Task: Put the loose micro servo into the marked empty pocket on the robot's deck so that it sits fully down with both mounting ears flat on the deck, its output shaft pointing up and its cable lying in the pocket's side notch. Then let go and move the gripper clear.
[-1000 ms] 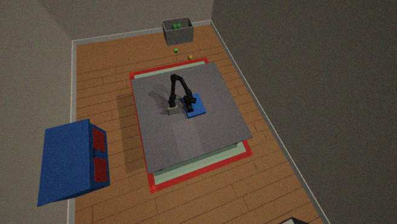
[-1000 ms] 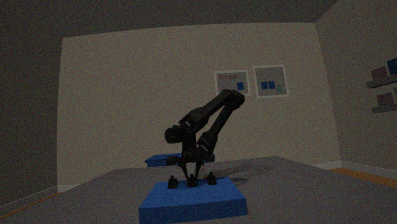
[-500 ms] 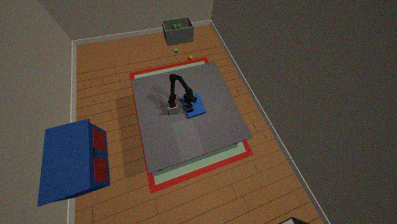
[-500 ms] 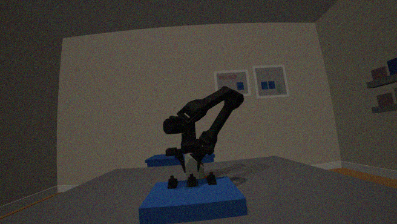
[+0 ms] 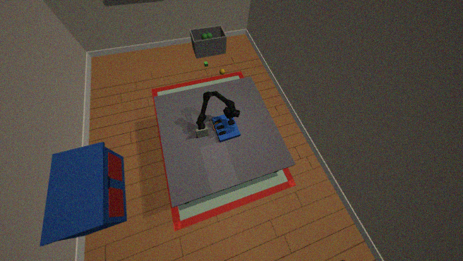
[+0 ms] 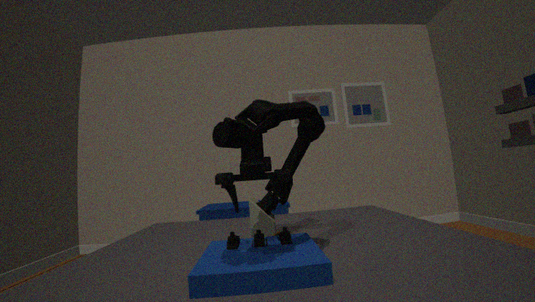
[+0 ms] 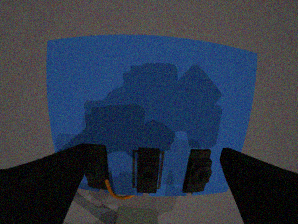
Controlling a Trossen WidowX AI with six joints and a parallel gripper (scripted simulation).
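My gripper tip is 2 cm short of the blue robot deck and 13 cm above it.
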